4 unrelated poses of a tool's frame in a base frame.
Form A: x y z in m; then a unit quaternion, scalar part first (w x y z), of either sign.
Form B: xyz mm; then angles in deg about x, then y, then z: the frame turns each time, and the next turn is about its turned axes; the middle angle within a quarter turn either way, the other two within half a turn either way. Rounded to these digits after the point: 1 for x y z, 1 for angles.
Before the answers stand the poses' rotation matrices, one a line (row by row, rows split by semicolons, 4 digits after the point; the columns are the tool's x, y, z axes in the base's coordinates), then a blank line. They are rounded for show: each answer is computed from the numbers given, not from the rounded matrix.
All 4 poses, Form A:
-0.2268 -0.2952 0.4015 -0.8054 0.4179 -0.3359 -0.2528
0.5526 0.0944 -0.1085 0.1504 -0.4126 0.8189 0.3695
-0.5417 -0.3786 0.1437 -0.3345 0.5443 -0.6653 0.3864
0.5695 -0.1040 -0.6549 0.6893 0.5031 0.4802 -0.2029
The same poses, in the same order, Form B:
0.6465 -0.6879 0.3298; 0.1265 0.5229 0.8429; -0.7523 -0.5033 0.4251
-0.6143 -0.7869 -0.0586; -0.5646 0.3865 0.7293; -0.5512 0.4811 -0.6817
-0.1838 -0.4657 0.8656; -0.9827 0.1089 -0.1500; -0.0244 -0.8782 -0.4777
0.4565 0.7629 0.4578; 0.2035 0.4114 -0.8884; -0.8662 0.4987 0.0326

-226.8 -295.2 401.5 -63.2 19.3 46.8
552.6 94.4 -108.5 -133.1 -3.4 128.0
-541.7 -378.6 143.7 162.6 60.0 111.5
569.5 -104.0 -654.9 87.9 27.2 -59.1

